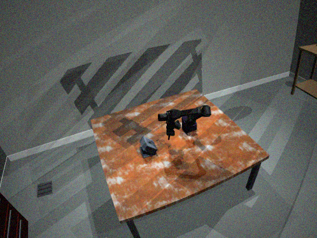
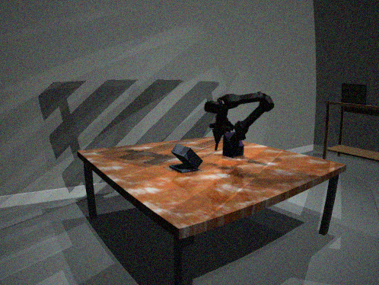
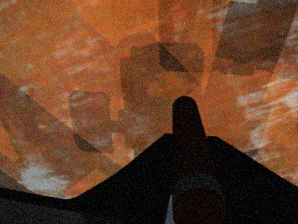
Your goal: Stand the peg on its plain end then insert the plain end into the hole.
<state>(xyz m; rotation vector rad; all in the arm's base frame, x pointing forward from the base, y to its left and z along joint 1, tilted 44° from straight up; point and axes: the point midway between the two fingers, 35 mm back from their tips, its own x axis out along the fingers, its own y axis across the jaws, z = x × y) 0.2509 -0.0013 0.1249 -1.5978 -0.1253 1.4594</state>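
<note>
Now: gripper tip 17 cm short of the sloped panel, 6 cm to the left of it and 6 cm above it. The rest, counted from my gripper tip: peg: 2 cm above.
</note>
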